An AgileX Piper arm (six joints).
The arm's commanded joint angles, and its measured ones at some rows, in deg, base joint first. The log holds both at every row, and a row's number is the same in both.
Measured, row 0:
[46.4, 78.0, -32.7, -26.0, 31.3, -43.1]
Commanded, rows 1 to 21:
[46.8, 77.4, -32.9, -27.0, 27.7, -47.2]
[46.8, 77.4, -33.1, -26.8, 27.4, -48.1]
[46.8, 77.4, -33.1, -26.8, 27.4, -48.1]
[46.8, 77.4, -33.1, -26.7, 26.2, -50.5]
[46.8, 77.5, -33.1, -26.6, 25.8, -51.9]
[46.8, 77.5, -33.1, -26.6, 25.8, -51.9]
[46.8, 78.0, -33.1, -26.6, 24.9, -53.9]
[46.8, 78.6, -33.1, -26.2, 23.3, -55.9]
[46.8, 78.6, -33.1, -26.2, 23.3, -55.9]
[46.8, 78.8, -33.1, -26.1, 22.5, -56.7]
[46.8, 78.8, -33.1, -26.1, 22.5, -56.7]
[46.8, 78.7, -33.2, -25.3, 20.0, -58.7]
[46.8, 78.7, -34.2, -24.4, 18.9, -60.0]
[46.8, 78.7, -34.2, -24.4, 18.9, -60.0]
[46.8, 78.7, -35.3, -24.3, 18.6, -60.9]
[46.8, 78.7, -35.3, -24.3, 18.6, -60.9]
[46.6, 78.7, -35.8, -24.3, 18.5, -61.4]
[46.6, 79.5, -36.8, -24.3, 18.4, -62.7]
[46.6, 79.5, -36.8, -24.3, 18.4, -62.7]
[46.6, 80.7, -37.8, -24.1, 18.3, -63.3]
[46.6, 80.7, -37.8, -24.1, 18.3, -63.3]
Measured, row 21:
[46.4, 80.0, -35.9, -23.9, 21.5, -61.7]
